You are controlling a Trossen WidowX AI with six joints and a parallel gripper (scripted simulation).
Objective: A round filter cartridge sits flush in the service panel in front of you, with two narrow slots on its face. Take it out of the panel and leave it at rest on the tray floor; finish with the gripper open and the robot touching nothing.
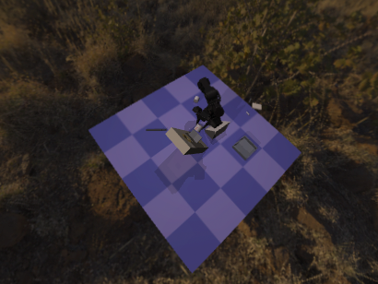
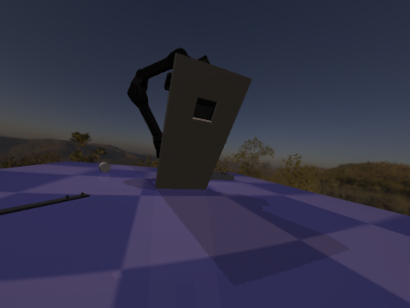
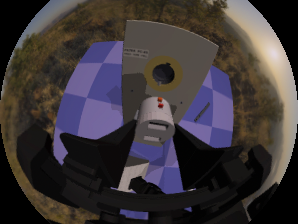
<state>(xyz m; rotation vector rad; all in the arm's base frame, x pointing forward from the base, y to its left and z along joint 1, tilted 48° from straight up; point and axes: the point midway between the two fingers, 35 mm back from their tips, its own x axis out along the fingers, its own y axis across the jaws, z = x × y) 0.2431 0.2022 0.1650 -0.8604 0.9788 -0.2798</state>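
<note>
Right now the grey tray is 340 mm behind my gripper tip, 270 mm to the left of it and 300 mm below it. From my gripper tip the other things lie so: tan service panel (70 mm ahead, 120 mm below); then pale block (760 mm behind, 40 mm to the left, 300 mm below); then filter cartridge (right at my gripper tip).
</note>
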